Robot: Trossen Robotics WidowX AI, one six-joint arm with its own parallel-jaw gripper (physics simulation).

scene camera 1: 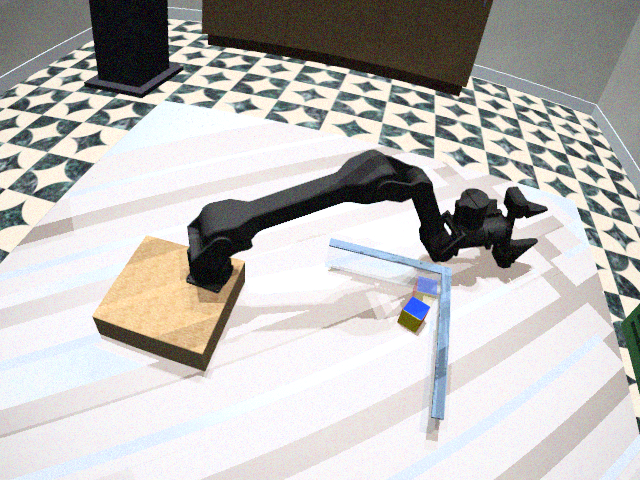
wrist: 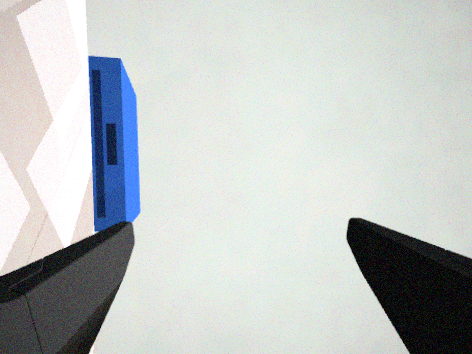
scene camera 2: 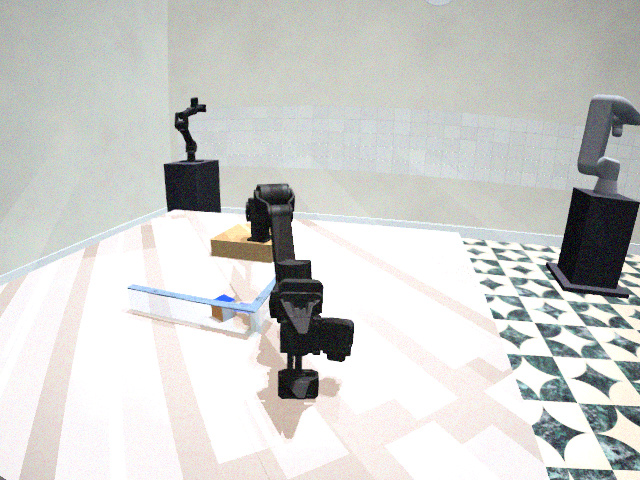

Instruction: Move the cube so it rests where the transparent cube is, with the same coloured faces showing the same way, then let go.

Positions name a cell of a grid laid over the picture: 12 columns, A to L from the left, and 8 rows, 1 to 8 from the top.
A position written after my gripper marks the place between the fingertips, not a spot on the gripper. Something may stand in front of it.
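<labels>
My gripper: scene camera 1 (K4), the wrist view (G6), scene camera 2 (F7).
</labels>
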